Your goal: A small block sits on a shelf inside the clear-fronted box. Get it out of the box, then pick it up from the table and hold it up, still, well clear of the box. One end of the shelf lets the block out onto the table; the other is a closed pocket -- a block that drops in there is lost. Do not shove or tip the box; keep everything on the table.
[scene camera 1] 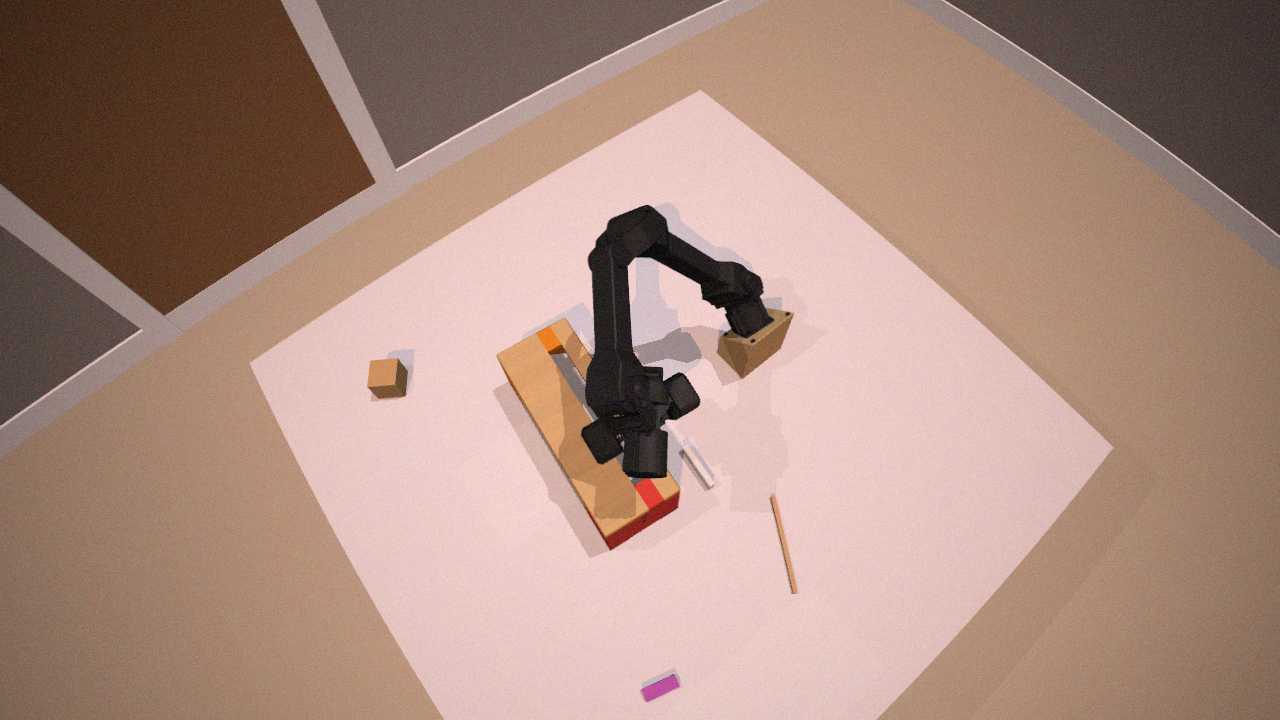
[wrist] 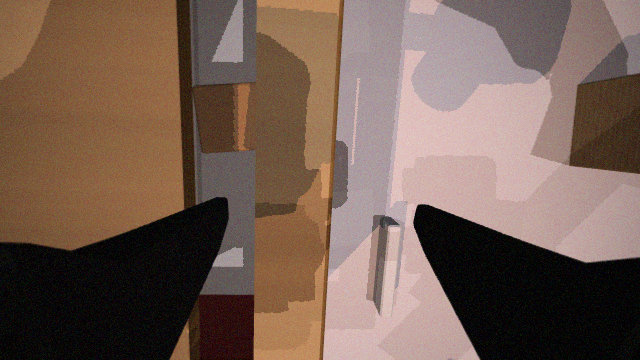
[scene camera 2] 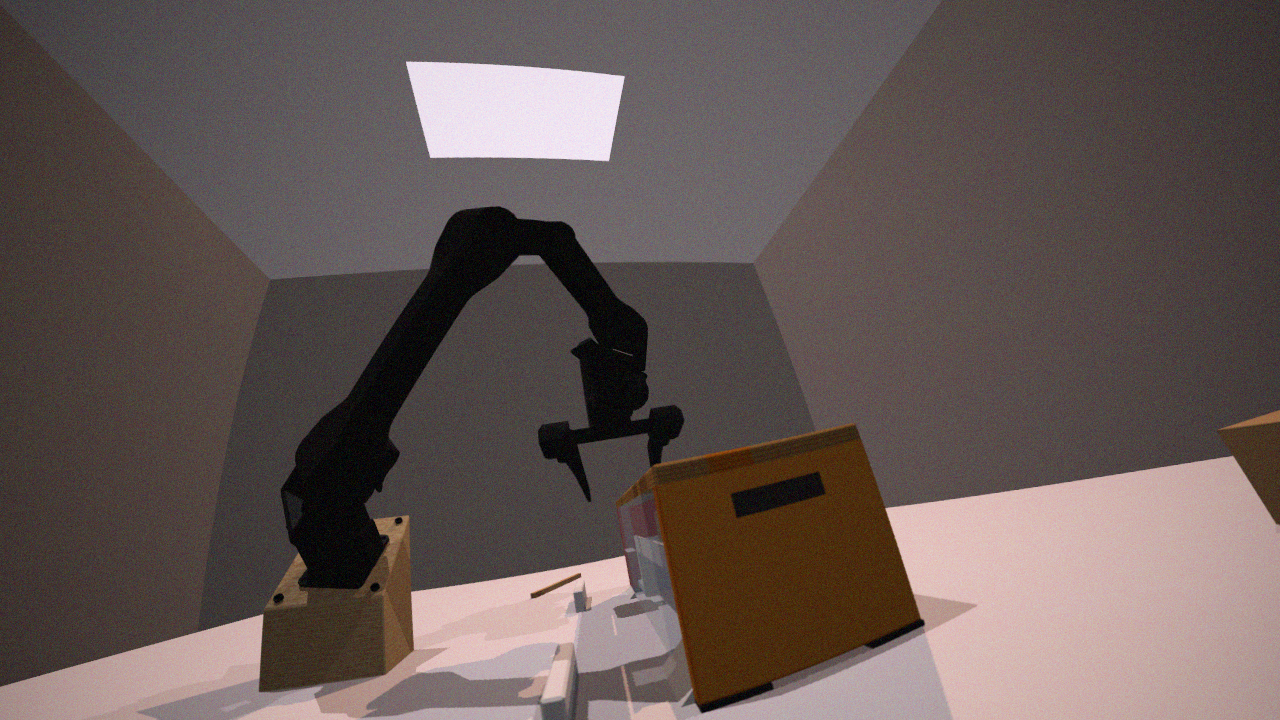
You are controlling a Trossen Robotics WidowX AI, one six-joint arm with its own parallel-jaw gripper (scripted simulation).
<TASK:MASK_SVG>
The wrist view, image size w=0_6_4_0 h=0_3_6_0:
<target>my gripper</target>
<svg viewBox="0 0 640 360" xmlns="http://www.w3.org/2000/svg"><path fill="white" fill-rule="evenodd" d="M416 207L413 225L423 252L480 360L640 360L640 257L584 262L503 234L427 204L419 204ZM227 198L213 198L139 228L74 250L33 243L0 242L0 360L170 360L220 250L229 220Z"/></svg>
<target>block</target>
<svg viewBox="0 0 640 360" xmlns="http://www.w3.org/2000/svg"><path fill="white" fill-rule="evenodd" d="M256 82L193 86L192 91L199 139L203 153L256 150Z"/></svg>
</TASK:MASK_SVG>
